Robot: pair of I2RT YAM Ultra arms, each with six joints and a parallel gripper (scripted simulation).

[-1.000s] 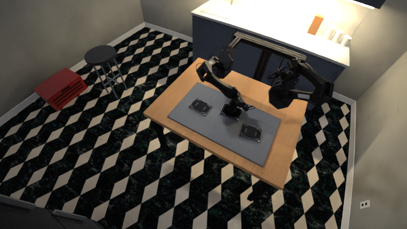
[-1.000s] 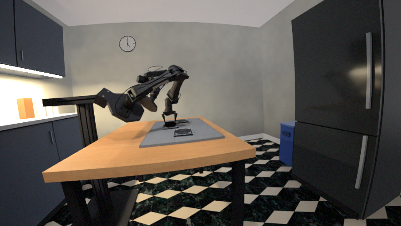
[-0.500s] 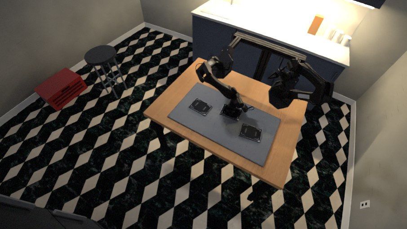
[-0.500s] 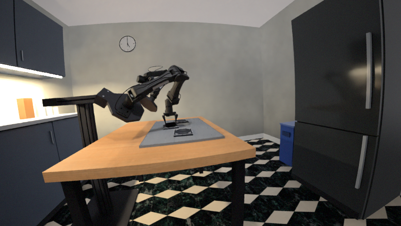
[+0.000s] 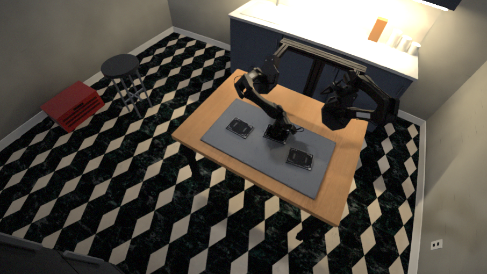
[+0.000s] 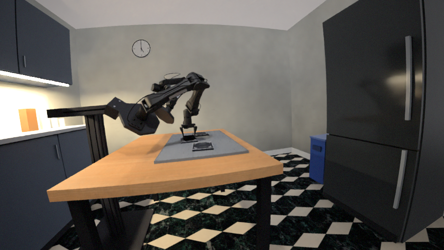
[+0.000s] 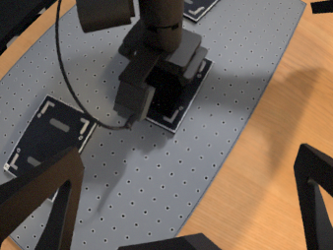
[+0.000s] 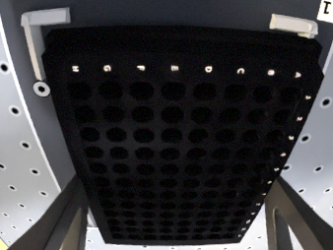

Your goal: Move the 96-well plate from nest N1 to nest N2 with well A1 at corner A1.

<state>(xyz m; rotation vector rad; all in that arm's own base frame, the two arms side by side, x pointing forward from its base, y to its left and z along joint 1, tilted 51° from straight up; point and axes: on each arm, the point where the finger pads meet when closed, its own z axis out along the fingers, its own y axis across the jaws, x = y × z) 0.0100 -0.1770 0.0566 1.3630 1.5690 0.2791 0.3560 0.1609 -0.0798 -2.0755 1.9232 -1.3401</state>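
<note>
My right hand is 10 mm above the black 96-well plate.
</note>
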